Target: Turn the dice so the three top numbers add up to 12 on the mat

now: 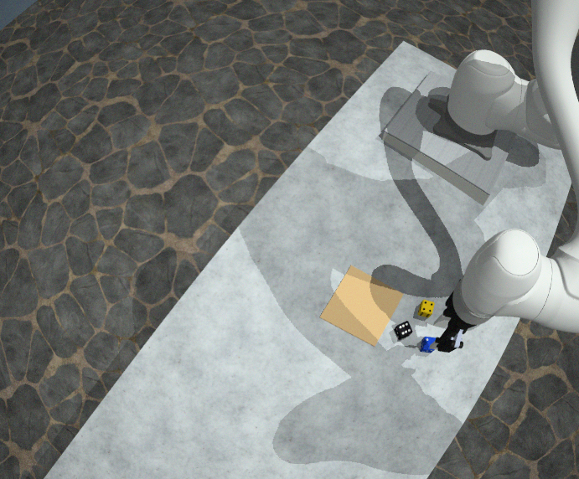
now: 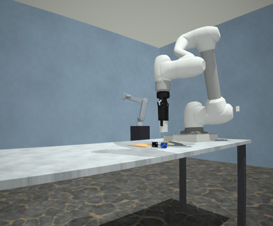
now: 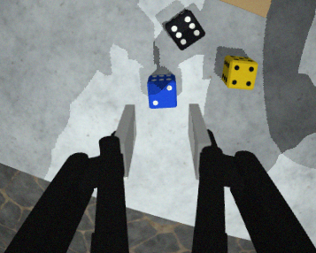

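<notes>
Now: the blue die 110 mm below my hand. The rest, counted from my hand: black die (70 mm to the right, 110 mm below); tan mat (20 mm behind, 180 mm to the right, 120 mm below); yellow die (70 mm behind, 40 mm to the right, 110 mm below).
</notes>
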